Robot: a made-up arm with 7 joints. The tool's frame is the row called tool.
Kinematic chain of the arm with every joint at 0, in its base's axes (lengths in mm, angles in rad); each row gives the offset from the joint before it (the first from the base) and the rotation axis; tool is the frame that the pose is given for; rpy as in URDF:
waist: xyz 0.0 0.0 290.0 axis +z
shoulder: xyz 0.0 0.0 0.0 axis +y
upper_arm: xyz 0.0 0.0 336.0 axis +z
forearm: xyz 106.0 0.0 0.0 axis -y
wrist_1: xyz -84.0 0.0 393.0 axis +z
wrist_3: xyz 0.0 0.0 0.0 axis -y
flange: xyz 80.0 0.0 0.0 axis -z
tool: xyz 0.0 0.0 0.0 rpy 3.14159 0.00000 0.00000
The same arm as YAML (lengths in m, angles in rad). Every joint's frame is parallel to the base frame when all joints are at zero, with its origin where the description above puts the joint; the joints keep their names.
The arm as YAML. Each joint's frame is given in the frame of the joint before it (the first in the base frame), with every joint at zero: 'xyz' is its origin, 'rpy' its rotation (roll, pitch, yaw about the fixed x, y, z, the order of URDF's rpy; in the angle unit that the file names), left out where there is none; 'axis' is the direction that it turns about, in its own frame. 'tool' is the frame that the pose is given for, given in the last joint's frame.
units:
  length: m
  angle: rad
joints:
  - name: waist
    type: revolute
    origin:
      xyz: [0.0, 0.0, 0.29]
    axis: "+z"
  - name: shoulder
    type: revolute
    origin:
      xyz: [0.0, 0.0, 0.0]
    axis: "+y"
  - name: upper_arm
    type: revolute
    origin:
      xyz: [0.0, 0.0, 0.336]
    axis: "+z"
  - name: forearm
    type: revolute
    origin:
      xyz: [0.106, 0.0, 0.0]
    axis: "-y"
  - name: wrist_1
    type: revolute
    origin:
      xyz: [-0.084, 0.0, 0.393]
    axis: "+z"
  - name: wrist_3
    type: revolute
    origin:
      xyz: [0.0, 0.0, 0.0]
    axis: "-y"
  - name: flange
    type: revolute
    origin:
      xyz: [0.08, 0.0, 0.0]
    axis: "-z"
tool:
  origin:
    xyz: [0.0, 0.0, 0.0]
    rpy: [3.1416, 0.0, 0.0]

